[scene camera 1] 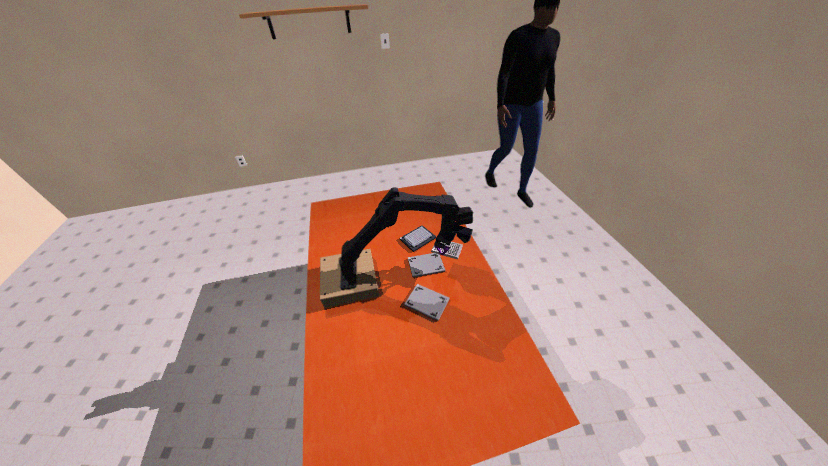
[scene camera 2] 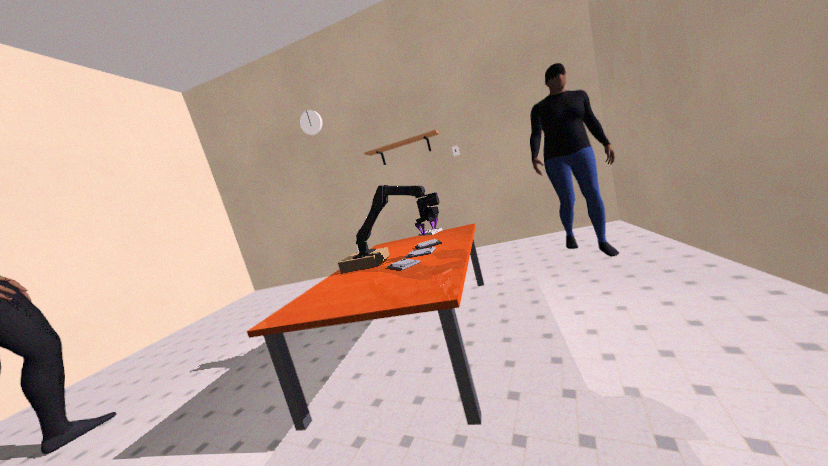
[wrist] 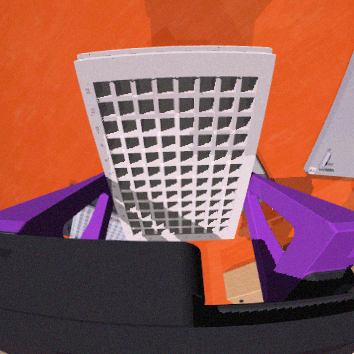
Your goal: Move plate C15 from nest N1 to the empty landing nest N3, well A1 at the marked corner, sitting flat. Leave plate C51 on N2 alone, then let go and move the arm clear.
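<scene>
My gripper (scene camera 1: 444,249) (scene camera 2: 426,226) (wrist: 178,177) has purple fingers and is shut on the long sides of plate C15 (scene camera 1: 450,250) (wrist: 175,140), a white well plate with a grid of dark wells. It holds the plate above the orange table (scene camera 1: 405,376) (scene camera 2: 376,292), just right of the row of nests. Plate C51 (scene camera 1: 417,236) (wrist: 81,220) lies on the far nest. The middle nest (scene camera 1: 426,263) (scene camera 2: 420,251) and the near nest (scene camera 1: 426,301) (scene camera 2: 403,263) are grey and empty. In the wrist view a grey nest (wrist: 337,140) with a corner mark lies to the right of the plate.
The arm stands on a wooden base block (scene camera 1: 346,281) (scene camera 2: 361,262) (wrist: 242,284) to the left of the nests. A person in black and blue (scene camera 1: 524,98) (scene camera 2: 570,156) walks beyond the table's far end. Another person's leg (scene camera 2: 34,359) shows at the left edge.
</scene>
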